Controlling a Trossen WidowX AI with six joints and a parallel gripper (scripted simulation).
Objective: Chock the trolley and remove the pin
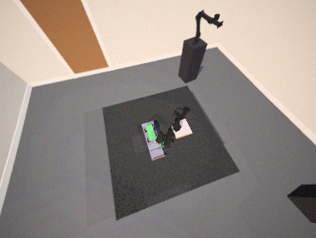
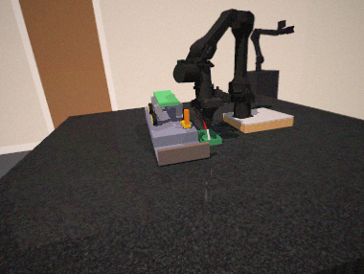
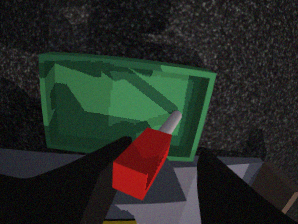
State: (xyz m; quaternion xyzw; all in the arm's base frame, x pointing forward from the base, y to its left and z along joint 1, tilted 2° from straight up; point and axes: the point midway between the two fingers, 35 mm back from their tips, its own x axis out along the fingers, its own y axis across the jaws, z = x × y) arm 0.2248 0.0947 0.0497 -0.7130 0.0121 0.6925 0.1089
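Right now the red-headed stop pin is 1 cm below my gripper tip. Also, from my gripper tip: grey ramp (16 cm to the right, 9 cm ahead); yellow chock (6 cm ahead, 5 cm to the right, 3 cm above); brown end block (13 cm ahead, 10 cm to the left, 2 cm below).
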